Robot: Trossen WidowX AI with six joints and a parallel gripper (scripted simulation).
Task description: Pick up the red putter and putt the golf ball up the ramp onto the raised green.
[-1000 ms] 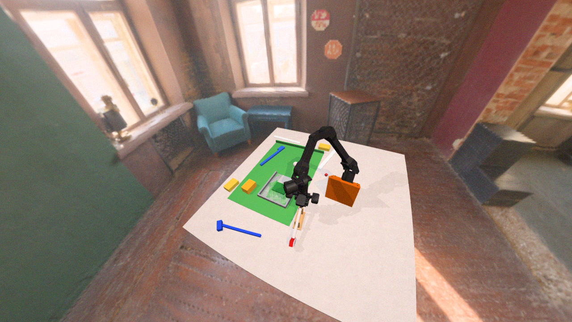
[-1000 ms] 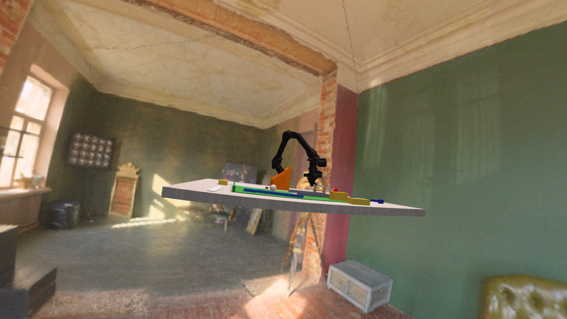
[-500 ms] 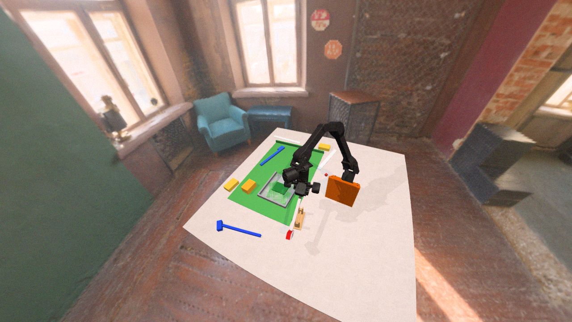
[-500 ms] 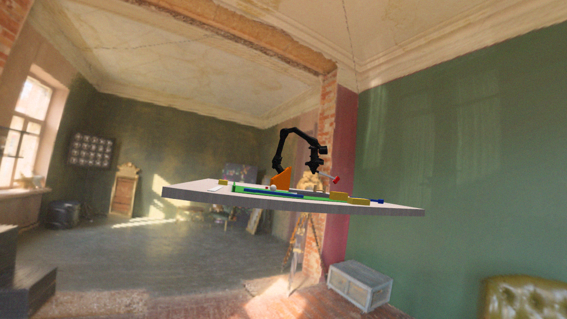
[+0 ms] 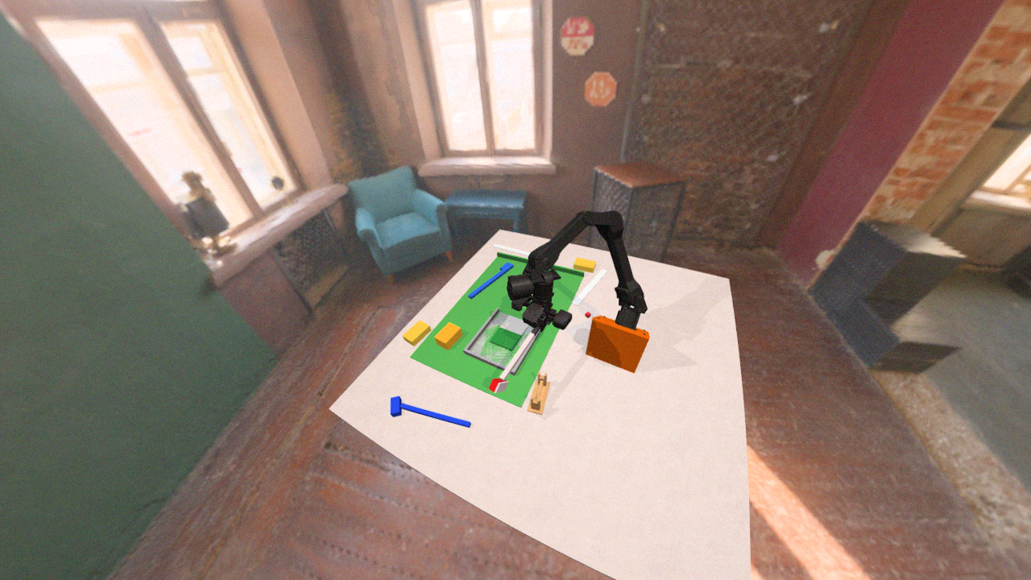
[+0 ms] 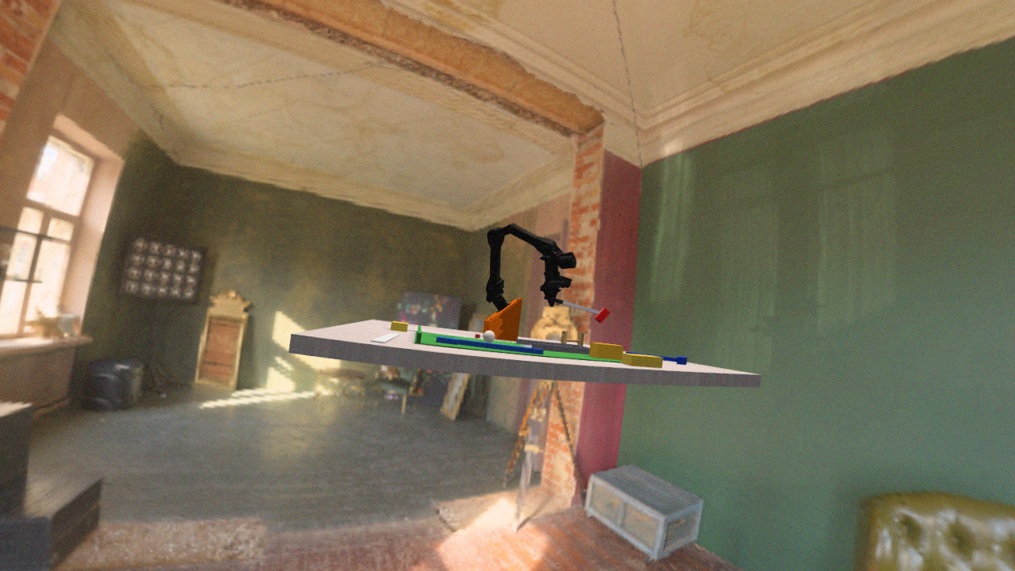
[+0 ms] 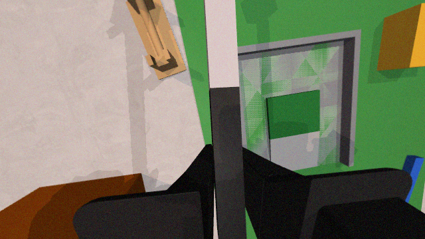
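Right now my gripper tip is 27 cm to the left of the small red ball, 16 cm above it and 13 cm past it. Round my gripper tip: white golf ball (30 cm to the right, 14 cm below, 12 cm ahead); then blue putter (33 cm to the left, 29 cm ahead, 15 cm below).
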